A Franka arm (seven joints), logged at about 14 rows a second.
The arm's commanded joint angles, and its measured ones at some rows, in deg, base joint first. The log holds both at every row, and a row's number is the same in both.
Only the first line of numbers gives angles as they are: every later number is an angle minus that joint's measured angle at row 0.
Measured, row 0:
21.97 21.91 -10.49 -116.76 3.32 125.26 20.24
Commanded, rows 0 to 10:
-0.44 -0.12 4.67 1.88 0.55 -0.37 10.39
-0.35 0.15 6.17 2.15 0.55 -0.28 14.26
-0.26 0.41 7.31 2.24 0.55 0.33 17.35
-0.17 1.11 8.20 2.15 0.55 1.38 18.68
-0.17 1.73 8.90 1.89 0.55 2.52 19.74
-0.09 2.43 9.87 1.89 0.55 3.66 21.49
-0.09 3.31 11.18 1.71 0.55 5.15 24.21
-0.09 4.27 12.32 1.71 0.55 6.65 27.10
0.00 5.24 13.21 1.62 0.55 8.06 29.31
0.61 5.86 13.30 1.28 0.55 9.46 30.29
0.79 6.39 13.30 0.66 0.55 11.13 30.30
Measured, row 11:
0.54 5.23 12.89 1.32 0.00 8.28 28.63
